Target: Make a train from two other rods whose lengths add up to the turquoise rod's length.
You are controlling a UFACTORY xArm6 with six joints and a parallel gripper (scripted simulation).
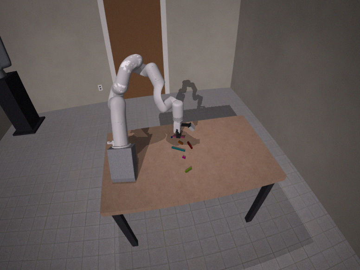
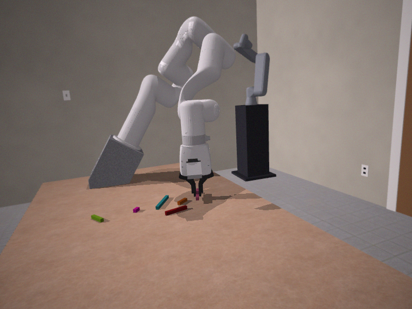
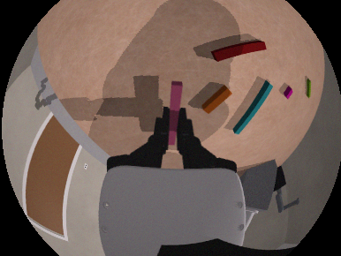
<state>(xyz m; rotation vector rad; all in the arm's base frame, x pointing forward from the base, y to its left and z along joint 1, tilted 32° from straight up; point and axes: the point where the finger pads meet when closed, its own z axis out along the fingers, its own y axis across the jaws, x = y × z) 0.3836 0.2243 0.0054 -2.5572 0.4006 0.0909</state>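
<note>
The pink rod is 20 mm below my hand. Also, from my hand: red rod 90 mm to the right, 70 mm ahead, 30 mm below; then blue rod 50 mm behind, 30 mm below, 20 mm to the left; then orange rod 50 mm to the right, 30 mm below, 10 mm ahead.
</note>
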